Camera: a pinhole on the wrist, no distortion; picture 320 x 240 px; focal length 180.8 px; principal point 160.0 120.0 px. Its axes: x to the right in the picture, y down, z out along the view. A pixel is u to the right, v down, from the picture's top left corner.
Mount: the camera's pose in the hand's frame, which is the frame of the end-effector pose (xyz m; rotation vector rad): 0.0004 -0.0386 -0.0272 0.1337 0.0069 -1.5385
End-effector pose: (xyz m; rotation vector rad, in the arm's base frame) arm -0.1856 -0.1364 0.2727 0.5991 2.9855 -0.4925
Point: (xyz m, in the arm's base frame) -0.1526 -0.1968 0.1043
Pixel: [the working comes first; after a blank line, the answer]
In the camera's frame: -0.0678 -0.0149 0.2026

100 107
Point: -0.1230 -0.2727 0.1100
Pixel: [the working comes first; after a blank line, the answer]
In the camera's frame: -0.0149 -0.0705 0.2307

148 65
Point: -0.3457 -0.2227 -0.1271
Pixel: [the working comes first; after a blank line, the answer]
In the camera's frame: -0.0535 0.1982 0.4167

137 206
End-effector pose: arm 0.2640 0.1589 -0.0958 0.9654 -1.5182 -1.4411
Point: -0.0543 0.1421 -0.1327
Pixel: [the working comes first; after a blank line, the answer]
In the camera's frame: -0.0232 0.1588 0.3034

146 215
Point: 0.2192 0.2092 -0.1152
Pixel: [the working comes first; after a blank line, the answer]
In the camera's frame: -0.0305 -0.0231 0.0878

97 72
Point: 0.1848 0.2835 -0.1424
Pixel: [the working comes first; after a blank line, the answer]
In the camera's frame: -0.0147 -0.0757 0.1544

143 31
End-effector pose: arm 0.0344 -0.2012 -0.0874 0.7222 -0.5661 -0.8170
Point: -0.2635 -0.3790 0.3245
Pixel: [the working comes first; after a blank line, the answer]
In the camera's frame: -0.1797 0.0954 0.5355

99 152
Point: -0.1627 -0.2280 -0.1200
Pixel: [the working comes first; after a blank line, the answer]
In the camera's frame: 0.0697 -0.0852 0.1672

235 28
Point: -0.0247 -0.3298 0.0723
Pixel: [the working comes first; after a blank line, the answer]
In the camera's frame: -0.0871 0.1169 0.1979

80 227
